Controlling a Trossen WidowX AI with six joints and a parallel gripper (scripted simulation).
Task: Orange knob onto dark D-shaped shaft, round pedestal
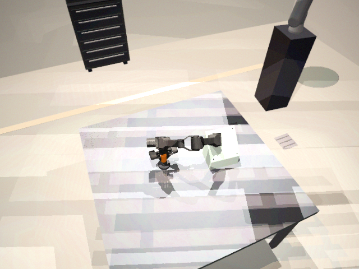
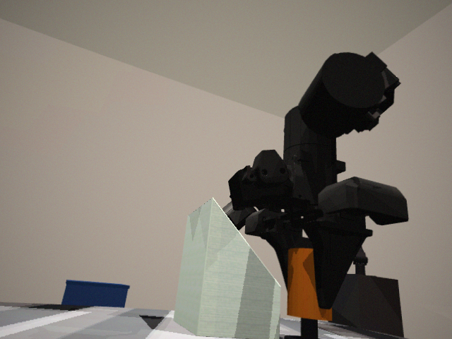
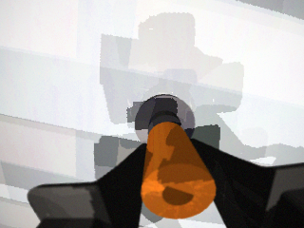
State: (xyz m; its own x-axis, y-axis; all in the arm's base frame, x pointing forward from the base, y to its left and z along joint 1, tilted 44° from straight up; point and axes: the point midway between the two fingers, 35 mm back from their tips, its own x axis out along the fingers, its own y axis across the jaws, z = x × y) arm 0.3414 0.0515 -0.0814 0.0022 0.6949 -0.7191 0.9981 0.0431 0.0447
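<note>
The orange knob is 20 mm above my gripper tip. The rest, counted from my gripper tip: dark pedestal: 40 mm below.
</note>
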